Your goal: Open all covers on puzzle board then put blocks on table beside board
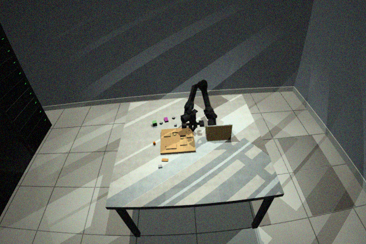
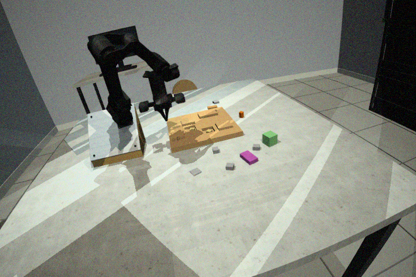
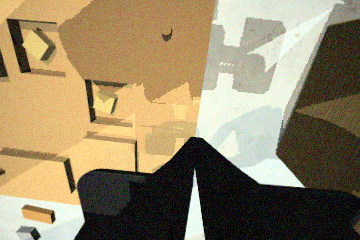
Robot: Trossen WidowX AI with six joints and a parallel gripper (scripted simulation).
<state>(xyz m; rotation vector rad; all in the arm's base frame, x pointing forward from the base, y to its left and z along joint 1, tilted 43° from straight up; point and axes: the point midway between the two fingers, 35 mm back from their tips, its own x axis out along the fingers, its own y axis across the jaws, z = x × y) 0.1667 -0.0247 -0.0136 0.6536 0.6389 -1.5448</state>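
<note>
My gripper tip is now 130 mm short of the tan puzzle board, 60 mm above it and 20 mm to the right of it. From my gripper tip the other things lie so: magenta block (300 mm to the right, 230 mm ahead, 80 mm below); brown block (260 mm ahead, 220 mm to the left, 80 mm below); orange cylinder (350 mm ahead, 70 mm below, 20 mm to the left).
</note>
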